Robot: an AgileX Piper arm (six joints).
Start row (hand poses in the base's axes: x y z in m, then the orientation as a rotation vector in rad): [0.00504 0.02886 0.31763 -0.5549 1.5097 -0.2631]
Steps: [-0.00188 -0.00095 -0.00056 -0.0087 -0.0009 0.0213]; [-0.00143 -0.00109 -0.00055 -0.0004 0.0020 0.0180]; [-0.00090 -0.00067 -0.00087 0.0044 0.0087 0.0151]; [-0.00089 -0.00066 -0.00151 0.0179 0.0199 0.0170]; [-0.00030 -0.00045 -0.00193 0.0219 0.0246 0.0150]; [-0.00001 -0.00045 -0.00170 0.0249 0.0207 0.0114]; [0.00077 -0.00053 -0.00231 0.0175 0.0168 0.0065]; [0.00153 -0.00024 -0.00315 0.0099 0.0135 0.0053]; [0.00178 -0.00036 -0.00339 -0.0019 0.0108 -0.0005]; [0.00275 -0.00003 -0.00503 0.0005 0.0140 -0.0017]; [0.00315 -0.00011 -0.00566 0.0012 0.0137 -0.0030]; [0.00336 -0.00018 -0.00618 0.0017 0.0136 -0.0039]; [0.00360 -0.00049 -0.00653 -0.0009 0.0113 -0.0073]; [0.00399 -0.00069 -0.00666 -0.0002 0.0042 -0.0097]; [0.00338 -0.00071 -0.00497 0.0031 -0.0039 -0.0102]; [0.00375 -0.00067 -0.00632 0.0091 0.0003 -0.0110]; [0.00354 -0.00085 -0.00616 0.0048 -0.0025 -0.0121]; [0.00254 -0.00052 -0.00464 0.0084 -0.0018 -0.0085]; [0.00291 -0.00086 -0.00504 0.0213 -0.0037 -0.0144]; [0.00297 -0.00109 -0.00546 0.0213 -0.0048 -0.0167]
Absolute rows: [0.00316 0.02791 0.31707 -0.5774 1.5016 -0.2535]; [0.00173 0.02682 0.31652 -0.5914 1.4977 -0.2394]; [0.00083 0.02615 0.31565 -0.6007 1.5013 -0.2220]; [-0.00006 0.02549 0.31414 -0.6027 1.5153 -0.1898]; [-0.00036 0.02504 0.31221 -0.6007 1.5343 -0.1546]; [-0.00037 0.02459 0.31051 -0.5928 1.5504 -0.1208]; [0.00040 0.02406 0.30820 -0.5863 1.5642 -0.0974]; [0.00193 0.02382 0.30505 -0.5844 1.5753 -0.0818]; [0.00371 0.02346 0.30166 -0.5868 1.5860 -0.0806]; [0.00646 0.02343 0.29663 -0.5868 1.6001 -0.0775]; [0.00961 0.02332 0.29097 -0.5851 1.6142 -0.0749]; [0.01297 0.02314 0.28479 -0.5823 1.6285 -0.0726]; [0.01657 0.02265 0.27826 -0.5784 1.6417 -0.0755]; [0.02056 0.02196 0.27160 -0.5711 1.6487 -0.0816]; [0.02394 0.02125 0.26663 -0.5599 1.6478 -0.0876]; [0.02769 0.02058 0.26031 -0.5440 1.6509 -0.0881]; [0.03123 0.01973 0.25415 -0.5301 1.6517 -0.0936]; [0.03377 0.01921 0.24951 -0.5165 1.6520 -0.0933]; [0.03668 0.01835 0.24447 -0.4880 1.6516 -0.0871]; [0.03965 0.01726 0.23901 -0.4575 1.6505 -0.0829]
